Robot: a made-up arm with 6 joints.
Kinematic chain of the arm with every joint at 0, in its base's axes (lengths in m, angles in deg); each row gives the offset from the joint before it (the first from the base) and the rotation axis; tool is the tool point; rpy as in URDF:
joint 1: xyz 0 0.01 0.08 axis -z
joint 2: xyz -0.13 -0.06 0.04 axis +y
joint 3: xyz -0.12 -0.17 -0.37 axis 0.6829 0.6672 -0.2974
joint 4: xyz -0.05 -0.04 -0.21 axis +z
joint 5: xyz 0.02 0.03 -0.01 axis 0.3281 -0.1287 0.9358
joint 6: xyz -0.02 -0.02 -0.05 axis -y
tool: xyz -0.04 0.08 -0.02 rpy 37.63 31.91 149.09
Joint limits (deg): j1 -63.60..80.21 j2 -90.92..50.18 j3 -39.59..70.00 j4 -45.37..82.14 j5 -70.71..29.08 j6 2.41..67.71
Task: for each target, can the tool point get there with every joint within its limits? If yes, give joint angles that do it. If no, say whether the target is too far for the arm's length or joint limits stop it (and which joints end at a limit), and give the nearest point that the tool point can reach.
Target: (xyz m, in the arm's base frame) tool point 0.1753 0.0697 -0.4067
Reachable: yes | joints -26.08 -64.89 48.33 48.84 -40.82 14.30
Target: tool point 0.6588 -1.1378 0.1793
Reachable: no: too far | nearest point 0.3359 -0.5752 0.0523 | short by 0.661 m
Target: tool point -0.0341 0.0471 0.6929
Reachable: no: joint limits stop it (at a limit: joint 1, joint 2, joint 3, joint 4, joint 6) | nearest point 0.5119 0.2921 0.1808 | short by 0.788 m
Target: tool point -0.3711 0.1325 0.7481
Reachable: no: joint limits stop it (at a limit: joint 2, joint 3, joint 6) | nearest point -0.6310 0.2183 0.1592 | short by 0.649 m
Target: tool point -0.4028 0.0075 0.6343
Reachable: no: joint limits stop it (at a limit: joint 2, joint 3, joint 6) | nearest point -0.6608 0.0059 0.1574 | short by 0.542 m
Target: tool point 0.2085 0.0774 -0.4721
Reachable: yes | joints -40.75 -54.96 26.66 29.72 1.13 58.08
